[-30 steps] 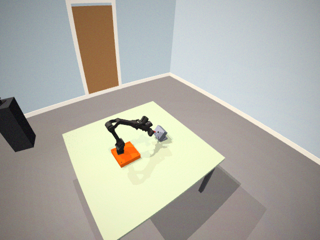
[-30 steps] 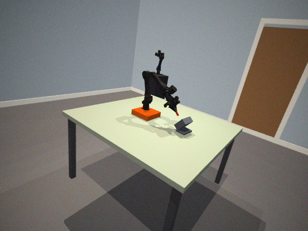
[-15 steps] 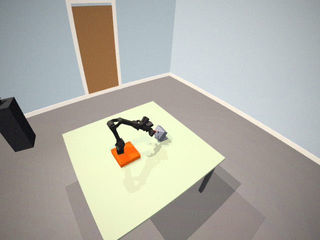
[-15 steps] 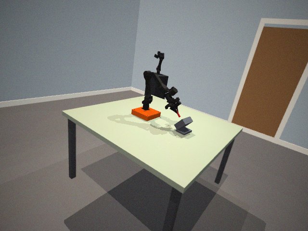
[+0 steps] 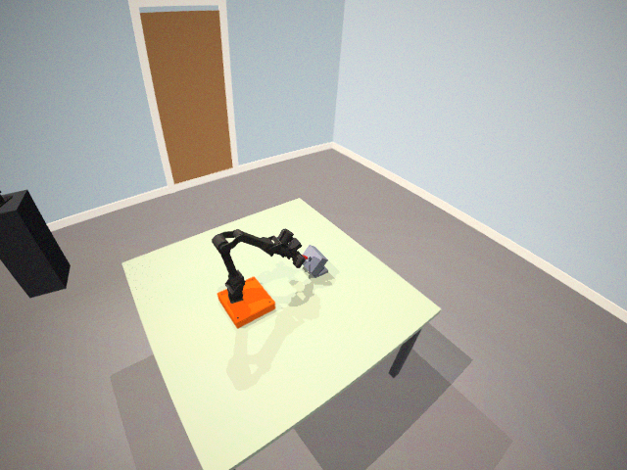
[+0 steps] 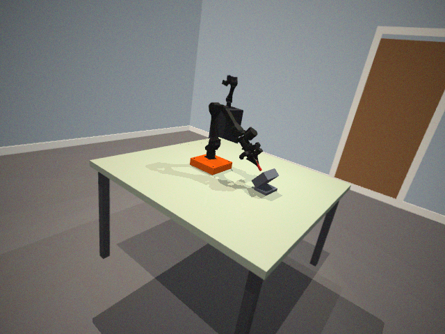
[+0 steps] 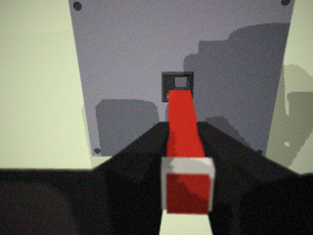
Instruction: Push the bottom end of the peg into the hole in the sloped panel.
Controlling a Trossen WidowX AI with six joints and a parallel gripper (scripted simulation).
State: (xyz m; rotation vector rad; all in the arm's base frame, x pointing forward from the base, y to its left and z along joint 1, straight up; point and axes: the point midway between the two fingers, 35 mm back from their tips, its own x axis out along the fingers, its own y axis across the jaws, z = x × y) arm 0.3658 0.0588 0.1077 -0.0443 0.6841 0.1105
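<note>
My gripper tip is 70 mm short of the grey sloped panel, 10 mm to the right of it and 60 mm above it. The rest, counted from my gripper tip: red square peg 10 mm behind, 10 mm above.
</note>
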